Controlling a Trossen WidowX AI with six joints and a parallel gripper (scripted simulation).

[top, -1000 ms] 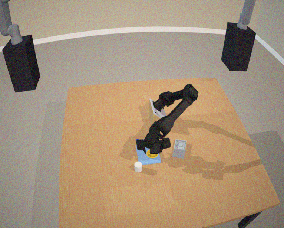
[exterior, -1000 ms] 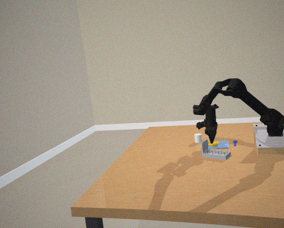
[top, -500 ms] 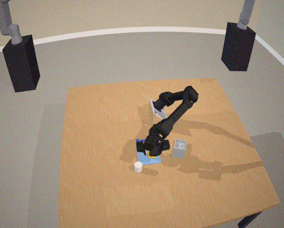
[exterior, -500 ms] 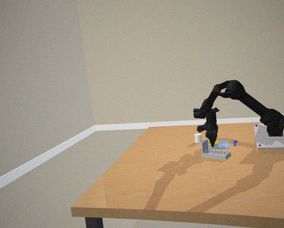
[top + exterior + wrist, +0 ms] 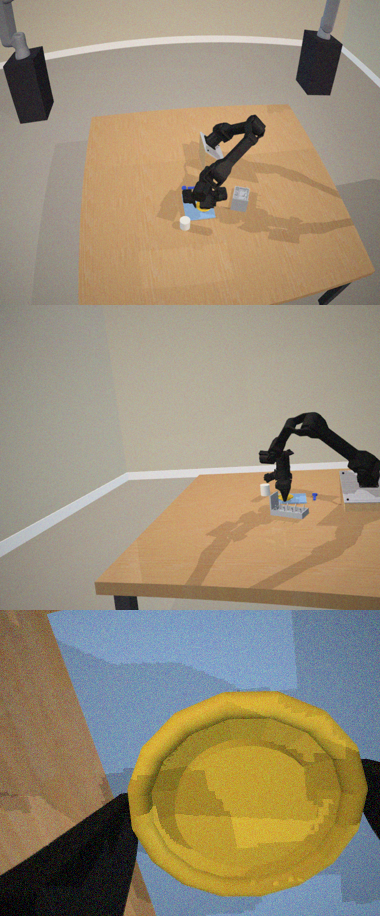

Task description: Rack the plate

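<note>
Now: gripper tip 2 cm to the left of the light blue mat, 1 cm past it and 1 cm above it. Round my gripper tip: white cup: 10 cm to the right, 9 cm ahead, 2 cm above; blue spoon: 12 cm behind, 5 cm to the right; yellow plate: 1 cm above.
</note>
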